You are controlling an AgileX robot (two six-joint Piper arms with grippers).
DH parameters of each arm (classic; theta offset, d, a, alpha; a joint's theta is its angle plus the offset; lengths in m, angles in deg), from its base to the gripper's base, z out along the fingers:
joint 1: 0 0.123 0 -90
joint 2: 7.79 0 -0.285 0
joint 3: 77.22 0 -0.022 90
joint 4: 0 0.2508 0 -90
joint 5: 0 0 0.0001 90
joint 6: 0 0.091 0 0
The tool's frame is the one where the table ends.
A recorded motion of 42 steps. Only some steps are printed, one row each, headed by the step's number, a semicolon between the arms.
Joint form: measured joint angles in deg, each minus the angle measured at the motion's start. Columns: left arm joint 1, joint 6, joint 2, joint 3, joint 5, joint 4; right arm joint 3, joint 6, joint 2, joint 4, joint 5, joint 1.
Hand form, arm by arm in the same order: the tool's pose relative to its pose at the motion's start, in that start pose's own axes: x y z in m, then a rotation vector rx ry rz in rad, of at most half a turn. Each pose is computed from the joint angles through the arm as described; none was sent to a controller.
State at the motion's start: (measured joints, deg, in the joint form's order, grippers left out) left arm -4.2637 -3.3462 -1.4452 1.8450 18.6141 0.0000; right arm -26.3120 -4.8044 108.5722 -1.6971 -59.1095 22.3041
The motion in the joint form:
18: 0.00 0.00 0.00 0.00 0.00 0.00; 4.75 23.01 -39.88 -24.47 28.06 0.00
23: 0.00 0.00 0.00 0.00 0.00 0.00; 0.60 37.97 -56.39 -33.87 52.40 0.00
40: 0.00 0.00 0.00 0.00 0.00 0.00; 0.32 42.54 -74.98 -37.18 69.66 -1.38
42: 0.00 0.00 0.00 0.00 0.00 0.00; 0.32 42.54 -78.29 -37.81 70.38 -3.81
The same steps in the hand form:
18: 0.0000 0.0000 0.0000 0.0000 0.0000 0.0000; -0.0910 0.0120 -0.1020 -0.1962 -0.0946 0.0085
23: 0.0000 0.0000 0.0000 0.0000 0.0000 0.0000; -0.1228 -0.0046 -0.1492 -0.0399 -0.0405 0.0586
40: 0.0000 0.0000 0.0000 0.0000 0.0000 0.0000; -0.1324 -0.0236 -0.2164 0.1706 -0.1181 0.0989
42: 0.0000 0.0000 0.0000 0.0000 0.0000 0.0000; -0.1341 -0.0289 -0.2296 0.2248 -0.1629 0.1011

